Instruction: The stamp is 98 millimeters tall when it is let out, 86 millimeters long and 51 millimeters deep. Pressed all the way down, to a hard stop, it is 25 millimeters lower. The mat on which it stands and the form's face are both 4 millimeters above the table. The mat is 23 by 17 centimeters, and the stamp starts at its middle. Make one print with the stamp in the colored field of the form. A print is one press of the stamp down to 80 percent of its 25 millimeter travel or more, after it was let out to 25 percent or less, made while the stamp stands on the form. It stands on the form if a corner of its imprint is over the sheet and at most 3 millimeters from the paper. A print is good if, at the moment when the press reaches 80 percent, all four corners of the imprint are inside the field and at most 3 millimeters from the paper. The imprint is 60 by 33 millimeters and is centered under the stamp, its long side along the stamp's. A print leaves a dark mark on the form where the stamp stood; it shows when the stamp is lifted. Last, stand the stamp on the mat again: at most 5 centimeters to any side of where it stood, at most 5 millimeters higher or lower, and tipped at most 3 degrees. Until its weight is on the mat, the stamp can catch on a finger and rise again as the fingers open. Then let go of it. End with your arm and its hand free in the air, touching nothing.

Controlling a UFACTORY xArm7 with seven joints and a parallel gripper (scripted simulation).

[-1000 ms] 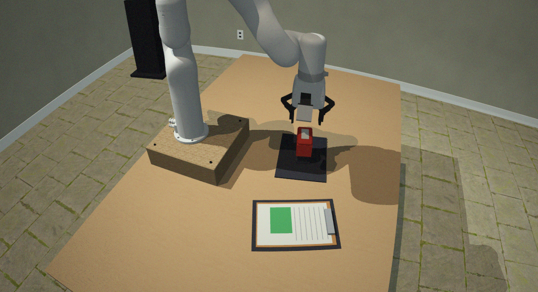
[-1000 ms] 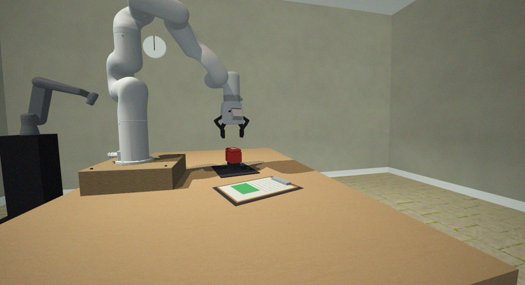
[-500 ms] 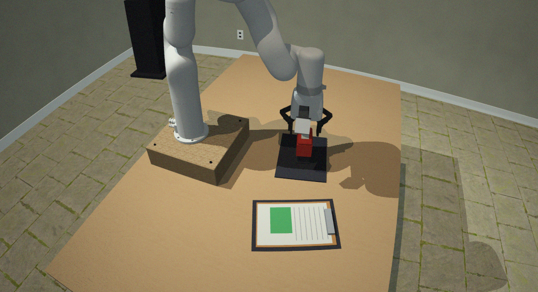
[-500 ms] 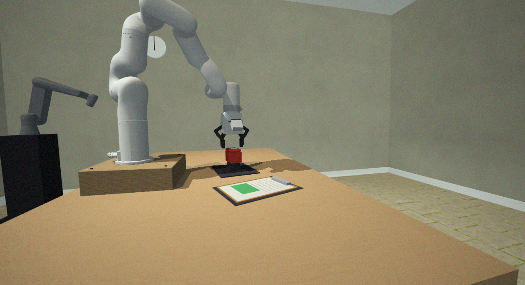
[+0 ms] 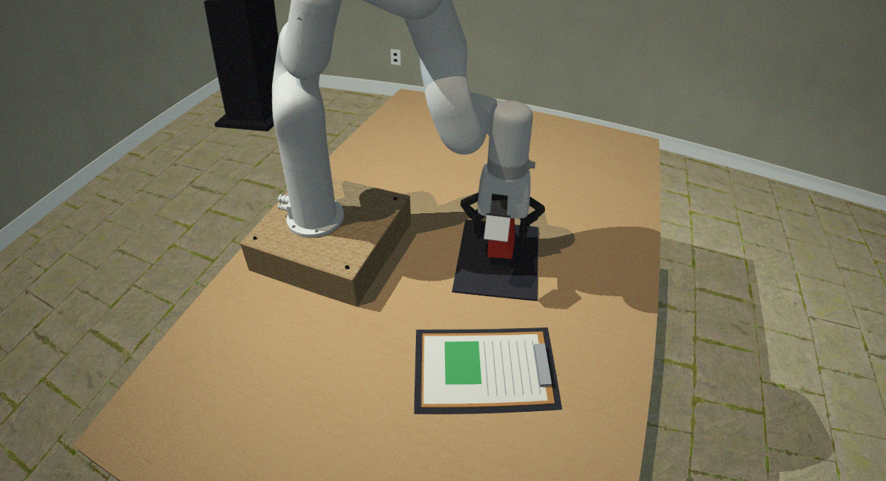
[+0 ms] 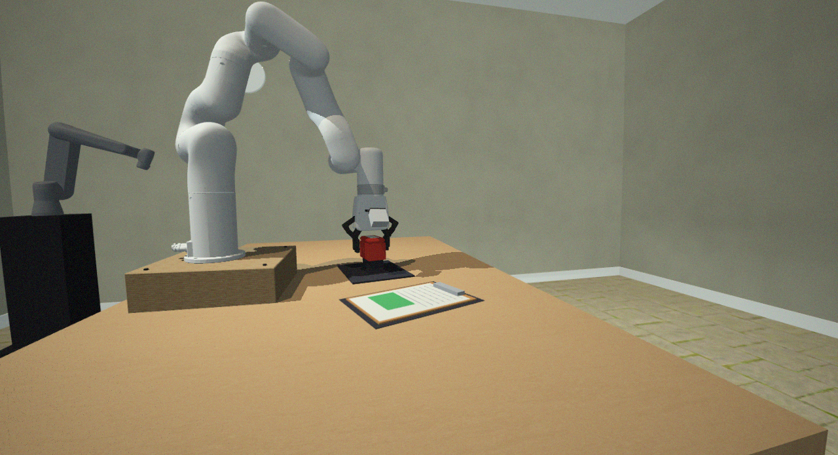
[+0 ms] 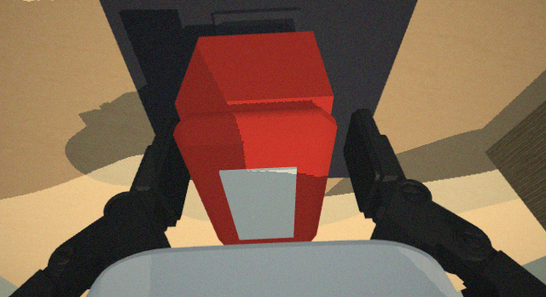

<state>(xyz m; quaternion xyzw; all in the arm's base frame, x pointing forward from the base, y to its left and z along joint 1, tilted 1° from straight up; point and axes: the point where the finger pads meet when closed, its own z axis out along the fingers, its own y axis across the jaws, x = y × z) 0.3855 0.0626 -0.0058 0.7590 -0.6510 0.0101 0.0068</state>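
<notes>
My hand is 20 mm above the red stamp. The rest, counted from my hand: dark mat (70 mm below).
</notes>
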